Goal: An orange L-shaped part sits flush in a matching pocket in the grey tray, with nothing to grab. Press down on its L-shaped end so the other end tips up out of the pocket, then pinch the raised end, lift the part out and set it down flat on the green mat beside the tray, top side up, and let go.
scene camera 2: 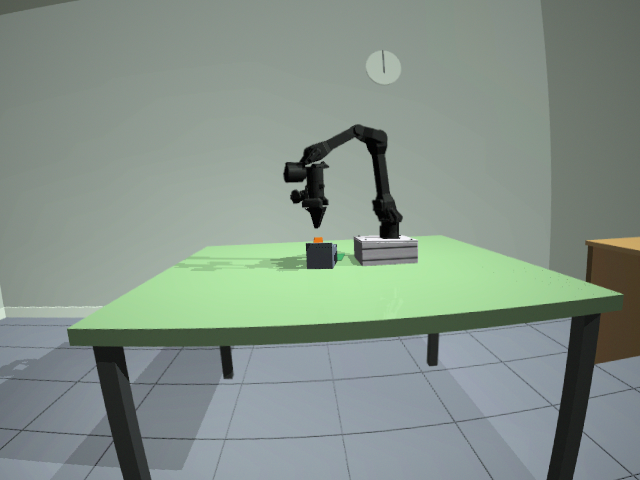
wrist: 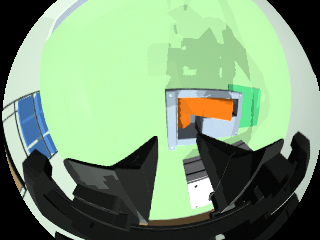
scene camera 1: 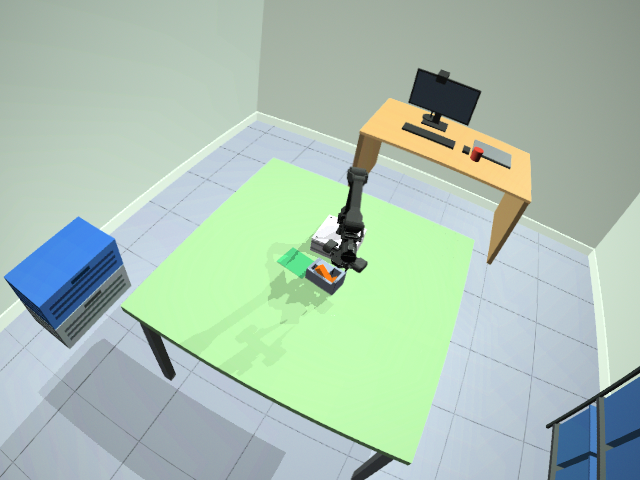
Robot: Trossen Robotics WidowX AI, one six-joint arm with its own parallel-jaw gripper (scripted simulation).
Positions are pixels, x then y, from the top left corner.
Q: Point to a green mat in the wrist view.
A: At 251,96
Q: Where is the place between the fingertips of the gripper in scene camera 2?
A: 317,227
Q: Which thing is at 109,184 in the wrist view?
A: The gripper.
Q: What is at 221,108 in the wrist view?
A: An orange L-shaped part.
